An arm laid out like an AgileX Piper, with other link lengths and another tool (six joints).
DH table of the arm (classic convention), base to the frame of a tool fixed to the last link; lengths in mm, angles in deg. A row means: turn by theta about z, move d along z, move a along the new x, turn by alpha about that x. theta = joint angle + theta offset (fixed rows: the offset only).
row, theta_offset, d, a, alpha
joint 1, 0.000, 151.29, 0.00, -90.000
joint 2, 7.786, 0.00, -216.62, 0.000
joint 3, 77.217, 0.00, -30.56, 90.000
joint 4, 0.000, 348.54, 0.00, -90.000
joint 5, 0.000, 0.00, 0.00, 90.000
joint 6, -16.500, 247.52, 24.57, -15.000
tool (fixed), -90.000, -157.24, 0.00, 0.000
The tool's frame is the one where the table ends.
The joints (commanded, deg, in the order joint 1, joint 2, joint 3, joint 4, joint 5, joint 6), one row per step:
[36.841, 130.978, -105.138, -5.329, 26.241, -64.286]
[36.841, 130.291, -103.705, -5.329, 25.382, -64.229]
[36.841, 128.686, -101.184, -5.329, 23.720, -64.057]
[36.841, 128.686, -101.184, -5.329, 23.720, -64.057]
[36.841, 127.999, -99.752, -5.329, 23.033, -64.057]
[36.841, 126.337, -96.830, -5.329, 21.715, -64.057]
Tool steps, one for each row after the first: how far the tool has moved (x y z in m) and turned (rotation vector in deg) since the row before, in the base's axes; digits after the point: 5 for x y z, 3 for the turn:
[-0.00238, -0.00165, -0.00229, 0.121, -0.049, 0.033]
[-0.00426, -0.00299, 0.00022, 0.588, -0.491, 0.018]
[0.00000, 0.00000, 0.00000, 0.000, 0.000, 0.000]
[-0.00264, -0.00183, -0.00257, -0.017, 0.064, 0.059]
[-0.00560, -0.00392, -0.00278, 0.071, -0.012, 0.112]

